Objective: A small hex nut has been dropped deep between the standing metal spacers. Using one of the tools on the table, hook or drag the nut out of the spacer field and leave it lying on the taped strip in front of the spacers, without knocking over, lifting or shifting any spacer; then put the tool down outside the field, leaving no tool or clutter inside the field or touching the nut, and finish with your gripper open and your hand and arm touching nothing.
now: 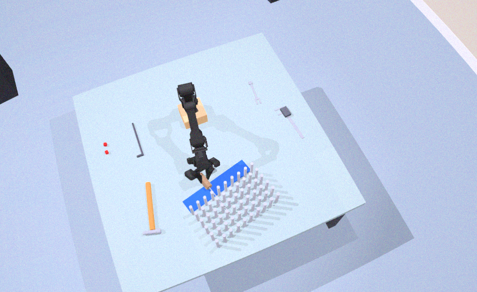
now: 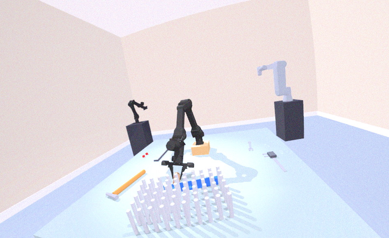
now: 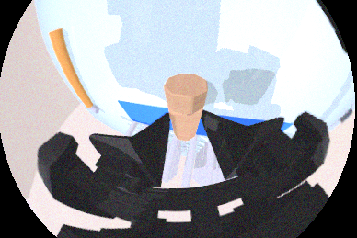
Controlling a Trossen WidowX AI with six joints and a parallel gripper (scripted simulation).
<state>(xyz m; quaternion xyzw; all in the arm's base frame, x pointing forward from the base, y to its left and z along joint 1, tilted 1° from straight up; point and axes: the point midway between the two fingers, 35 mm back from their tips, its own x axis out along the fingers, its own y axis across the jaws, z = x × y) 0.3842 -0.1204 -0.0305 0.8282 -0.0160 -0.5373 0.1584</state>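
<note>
My gripper tip is 5 cm to the right of the blue taped strip, 5 cm short of it and 2 cm above it. The rest, counted from my gripper tip: small wrench 52 cm to the left, 37 cm behind, 1 cm below; then thin hook tool 10 cm ahead, 2 cm to the left.
</note>
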